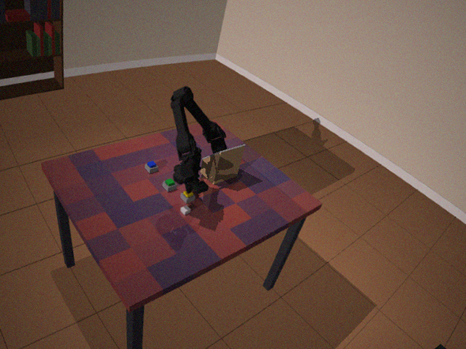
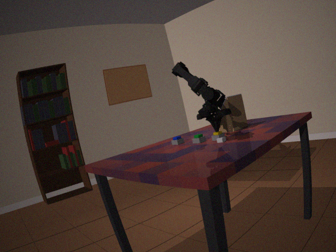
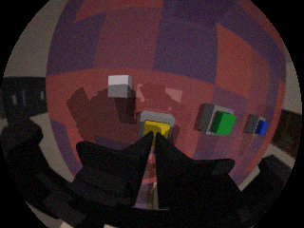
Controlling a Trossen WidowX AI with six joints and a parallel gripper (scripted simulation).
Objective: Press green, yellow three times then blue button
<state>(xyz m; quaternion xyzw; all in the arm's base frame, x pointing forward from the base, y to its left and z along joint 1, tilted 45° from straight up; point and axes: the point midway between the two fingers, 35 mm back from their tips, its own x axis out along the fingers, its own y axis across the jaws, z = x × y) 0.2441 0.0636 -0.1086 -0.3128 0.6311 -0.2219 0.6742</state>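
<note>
Now: the yellow button 10 mm below my gripper tip. From my gripper tip the other things lie so: blue button (60 mm ahead, 260 mm to the right, 10 mm below); then green button (40 mm ahead, 100 mm to the right, 10 mm below); then small white block (50 mm ahead, 70 mm to the left, 30 mm below).
</note>
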